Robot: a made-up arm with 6 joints. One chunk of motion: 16 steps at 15 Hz.
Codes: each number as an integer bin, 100 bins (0 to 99) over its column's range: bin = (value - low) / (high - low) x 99, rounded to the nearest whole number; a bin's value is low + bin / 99 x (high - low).
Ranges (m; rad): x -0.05..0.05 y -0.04..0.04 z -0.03..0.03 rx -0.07..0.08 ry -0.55..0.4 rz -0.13..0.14
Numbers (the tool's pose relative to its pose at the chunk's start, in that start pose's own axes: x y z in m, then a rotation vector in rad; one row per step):
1: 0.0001 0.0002 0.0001 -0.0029 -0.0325 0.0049
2: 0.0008 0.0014 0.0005 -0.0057 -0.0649 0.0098
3: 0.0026 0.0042 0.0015 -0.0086 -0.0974 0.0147
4: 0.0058 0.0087 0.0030 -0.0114 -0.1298 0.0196
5: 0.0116 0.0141 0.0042 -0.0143 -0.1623 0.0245
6: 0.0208 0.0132 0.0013 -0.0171 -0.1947 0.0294
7: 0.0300 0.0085 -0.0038 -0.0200 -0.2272 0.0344
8: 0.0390 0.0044 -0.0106 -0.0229 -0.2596 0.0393
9: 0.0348 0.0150 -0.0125 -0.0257 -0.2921 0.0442
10: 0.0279 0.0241 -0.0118 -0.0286 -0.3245 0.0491
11: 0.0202 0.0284 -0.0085 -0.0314 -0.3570 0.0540
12: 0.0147 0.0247 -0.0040 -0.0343 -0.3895 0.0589
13: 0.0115 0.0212 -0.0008 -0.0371 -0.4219 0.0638
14: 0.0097 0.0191 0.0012 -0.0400 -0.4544 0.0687
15: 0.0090 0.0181 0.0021 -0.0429 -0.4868 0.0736
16: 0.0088 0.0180 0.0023 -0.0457 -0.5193 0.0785
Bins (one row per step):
1: 50 50 50 44 54 49
2: 50 51 50 42 51 51
3: 52 55 52 41 47 53
4: 55 60 54 39 44 55
5: 61 67 56 37 40 57
6: 70 66 52 35 37 58
7: 79 60 43 33 34 60
8: 88 55 32 31 30 62
9: 84 68 29 29 27 64
10: 77 79 30 27 23 66
11: 69 85 35 25 20 67
12: 64 80 43 24 17 69
13: 61 76 48 22 13 71
14: 59 73 51 20 10 73
15: 58 72 53 18 7 75
16: 58 72 53 16 3 76

